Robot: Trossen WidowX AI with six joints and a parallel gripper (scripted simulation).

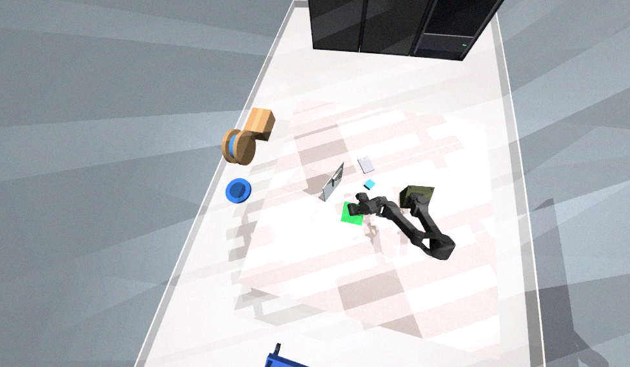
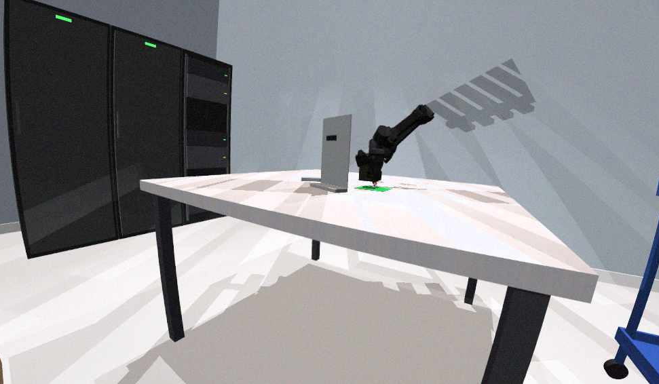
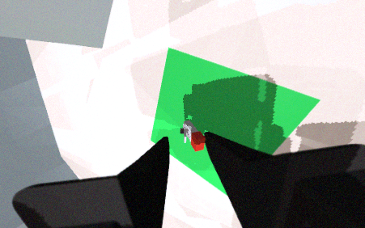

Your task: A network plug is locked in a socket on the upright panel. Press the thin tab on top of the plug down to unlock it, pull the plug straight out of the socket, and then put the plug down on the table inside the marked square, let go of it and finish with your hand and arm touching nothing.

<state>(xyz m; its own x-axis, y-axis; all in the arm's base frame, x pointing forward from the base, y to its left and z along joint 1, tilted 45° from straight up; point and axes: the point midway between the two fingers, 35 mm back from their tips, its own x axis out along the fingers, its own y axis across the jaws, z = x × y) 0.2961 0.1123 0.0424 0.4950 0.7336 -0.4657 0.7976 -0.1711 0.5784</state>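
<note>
Right now the network plug is 10 mm below my gripper tip. Round my gripper tip: grey upright panel (130 mm to the right, 130 mm ahead, 90 mm above); green marked square (20 mm below).
</note>
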